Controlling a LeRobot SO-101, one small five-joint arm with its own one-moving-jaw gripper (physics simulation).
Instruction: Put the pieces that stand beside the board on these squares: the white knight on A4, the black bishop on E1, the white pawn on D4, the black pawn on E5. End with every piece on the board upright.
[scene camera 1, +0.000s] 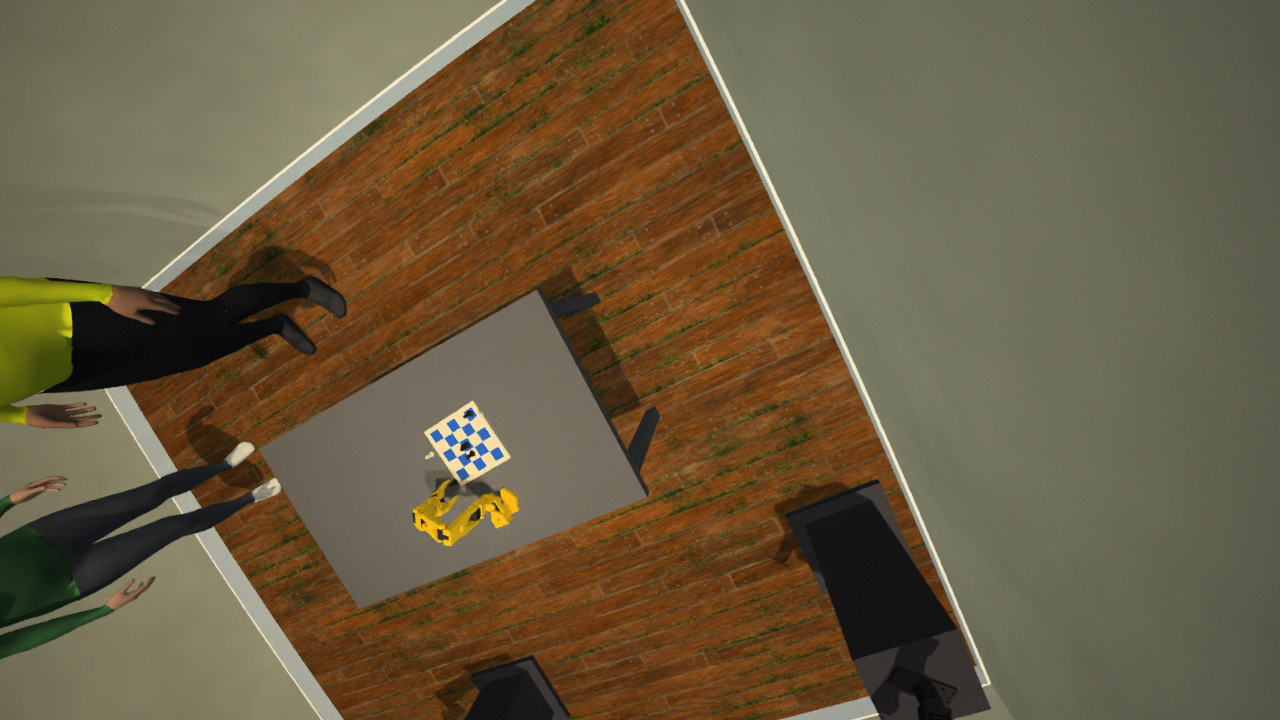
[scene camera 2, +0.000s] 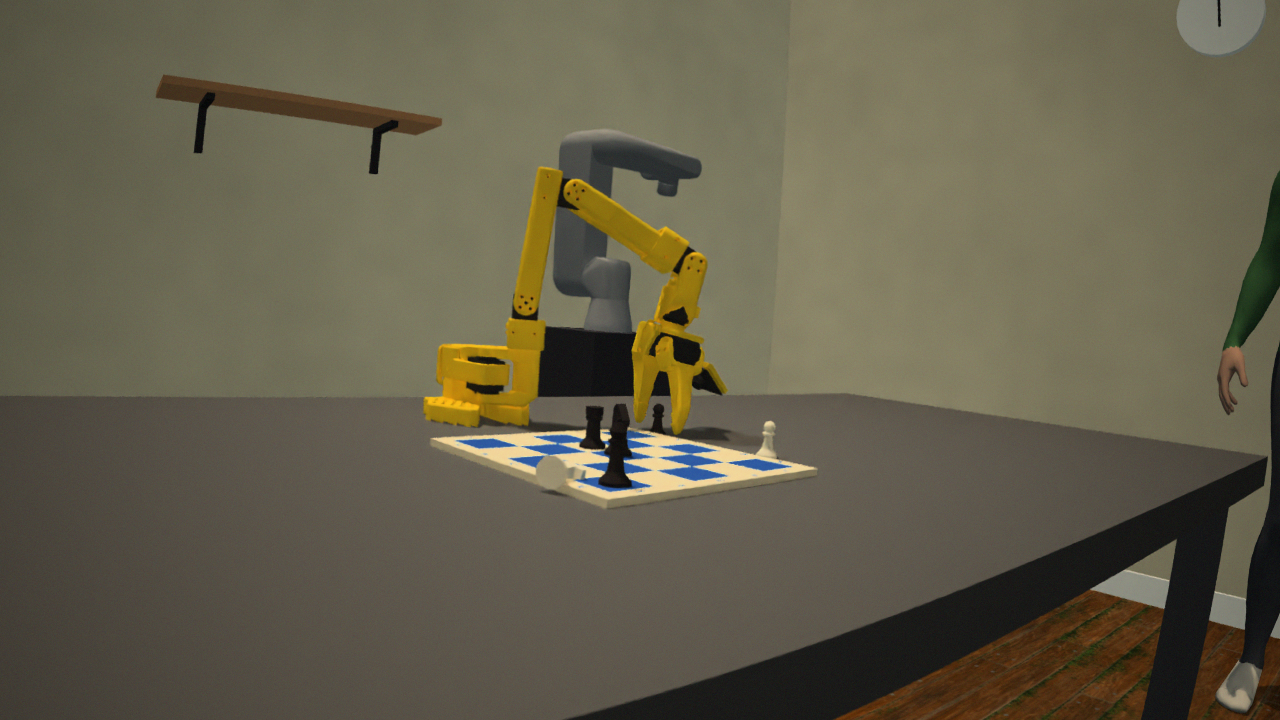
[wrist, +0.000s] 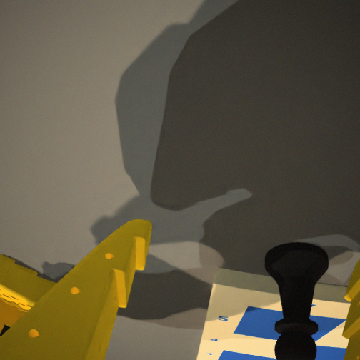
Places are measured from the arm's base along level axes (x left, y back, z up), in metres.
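Where they show: hand at its tool point: (scene camera 1: 457, 495) (scene camera 2: 640, 418); arm's base at its link origin: (scene camera 1: 501, 496) (scene camera 2: 487, 422).
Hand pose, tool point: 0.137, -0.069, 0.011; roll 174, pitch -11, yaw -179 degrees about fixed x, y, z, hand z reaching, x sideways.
Observation:
Things, the pixels of their top centre, and the offset from my tool point, as dx, dy, dz. Level surfaces: height alone.
- black pawn at its top centre: (scene camera 2: 659, 403) -0.012, -0.042, +0.020
- white pawn at its top centre: (scene camera 2: 770, 421) (scene camera 1: 425, 457) +0.015, -0.161, +0.020
- white piece at its top centre: (scene camera 2: 565, 451) -0.221, -0.201, +0.013
- cream board at its top centre: (scene camera 2: 622, 454) (scene camera 1: 466, 444) -0.127, -0.138, -0.005
- grey table at its surface level: dz -0.011
- black rook at its top centre: (scene camera 2: 594, 406) -0.131, -0.104, +0.028
My gripper (scene camera 1: 453, 484) (scene camera 2: 659, 421) (wrist: 250, 254) is open over the table behind the board. The black pawn (scene camera 2: 657, 415) (wrist: 296, 295) stands beside the board's near-robot corner; in the wrist view it shows in the gap, nearer the right jaw, gripped by neither. The white pawn (scene camera 1: 429, 454) (scene camera 2: 768, 440) stands beside the board. A white piece (scene camera 2: 552, 471), apparently the knight, lies on its side at the board's edge, base toward the camera, its top hidden. A black piece (scene camera 1: 468, 413) (scene camera 2: 615, 461), seemingly the bishop, stands on the front corner square.
The blue and cream board (scene camera 1: 490, 436) (scene camera 2: 657, 494) (wrist: 212, 305) lies on the grey table (scene camera 1: 501, 349) (scene camera 2: 313, 555). A black rook (scene camera 2: 592, 428) and another black piece (scene camera 2: 620, 417), partly hidden, stand close together on it. The arm's base (scene camera 2: 483, 380) is behind the board.

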